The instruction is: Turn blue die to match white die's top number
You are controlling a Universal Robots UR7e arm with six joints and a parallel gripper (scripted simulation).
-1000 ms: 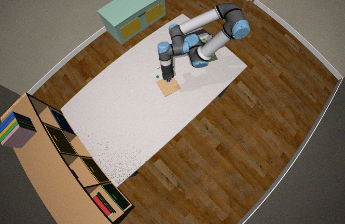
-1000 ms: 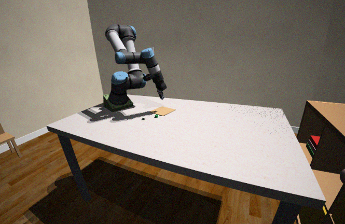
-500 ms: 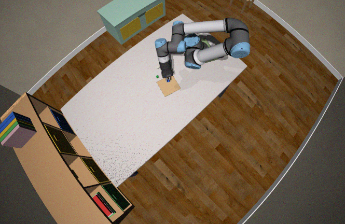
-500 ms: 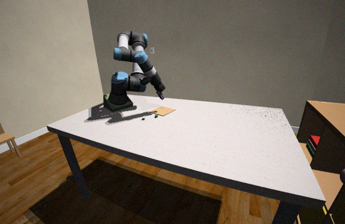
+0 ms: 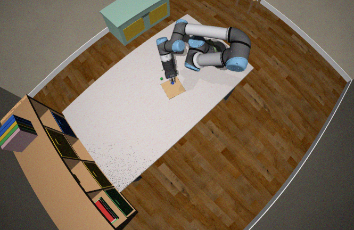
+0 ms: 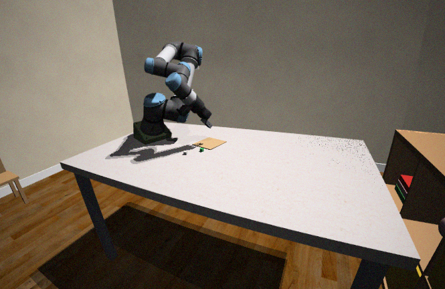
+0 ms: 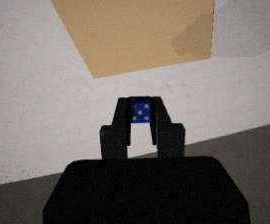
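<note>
Right now my hand is 11 cm above the tan mat. From my hand the other things lie so: green die 11 cm to the right, 11 cm below, 1 cm ahead; then blue die 1 cm to the left, 1 cm below; then white die 17 cm to the right, 11 cm below, 6 cm behind.
</note>
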